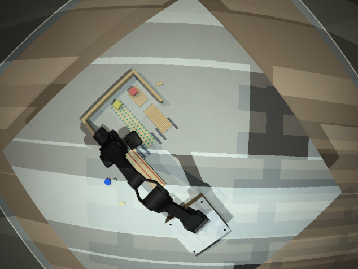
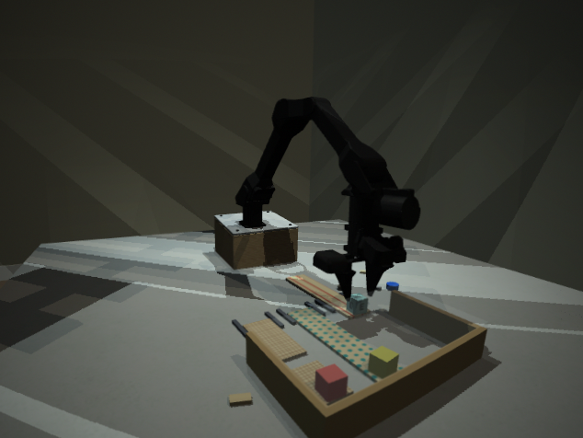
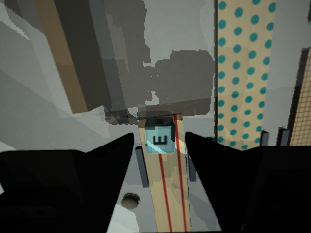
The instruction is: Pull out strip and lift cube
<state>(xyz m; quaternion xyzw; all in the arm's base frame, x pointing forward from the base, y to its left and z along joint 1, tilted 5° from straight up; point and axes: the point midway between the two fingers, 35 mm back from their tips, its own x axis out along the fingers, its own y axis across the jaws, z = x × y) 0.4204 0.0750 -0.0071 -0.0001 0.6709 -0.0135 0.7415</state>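
My gripper tip is 1 cm above the labelled cube. The rest, counted from my gripper tip: blue disc: 7 cm behind, 16 cm to the left, 3 cm below; then beige pebble: 12 cm behind, 5 cm to the left, 3 cm below.
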